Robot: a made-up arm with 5 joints.
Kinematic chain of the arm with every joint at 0, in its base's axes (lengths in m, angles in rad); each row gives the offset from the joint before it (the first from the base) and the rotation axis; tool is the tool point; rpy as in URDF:
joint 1: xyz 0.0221 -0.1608 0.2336 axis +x
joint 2: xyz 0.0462 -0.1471 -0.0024 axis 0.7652 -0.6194 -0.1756
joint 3: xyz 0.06 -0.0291 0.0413 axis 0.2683 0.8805 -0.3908
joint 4: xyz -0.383 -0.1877 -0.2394 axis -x
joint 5: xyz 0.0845 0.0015 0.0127 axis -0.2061 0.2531 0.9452
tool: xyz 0.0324 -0.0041 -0.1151 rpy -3.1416 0 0
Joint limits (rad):
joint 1: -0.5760..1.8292
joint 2: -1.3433..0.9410
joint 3: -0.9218..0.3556
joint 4: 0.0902..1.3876
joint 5: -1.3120..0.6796
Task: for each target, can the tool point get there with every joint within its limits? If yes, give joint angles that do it. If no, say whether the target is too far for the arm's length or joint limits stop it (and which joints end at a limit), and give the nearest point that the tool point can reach.
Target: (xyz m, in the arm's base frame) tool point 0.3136 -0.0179 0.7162
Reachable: no: joint limits stop it (at a limit: joint 1, joint 2, joint 3, joint 4, joint 5) | nearest point -0.0483 -0.2465 0.6900 | short by 0.429 m
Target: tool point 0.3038 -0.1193 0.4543
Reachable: no: joint limits stop it (at a limit: joint 1, joint 2, joint 3, joint 4, joint 5) | nearest point -0.0483 -0.2465 0.6900 | short by 0.442 m
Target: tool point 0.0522 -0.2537 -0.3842
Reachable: yes | joints 1.3062 -0.8339 -0.5836 0.2212 0.4905
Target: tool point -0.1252 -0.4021 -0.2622
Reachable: yes | joints 0.8403 -0.2812 -0.1052 1.1115 0.3235
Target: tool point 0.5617 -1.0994 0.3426
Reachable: no: too far | nearest point 0.2766 -0.7711 0.3045 | short by 0.436 m
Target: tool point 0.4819 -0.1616 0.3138
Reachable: no: joint limits stop it (at a limit: joint 1, joint 2, joint 3, joint 4) | nearest point 0.4027 -0.5906 0.1372 | short by 0.471 m
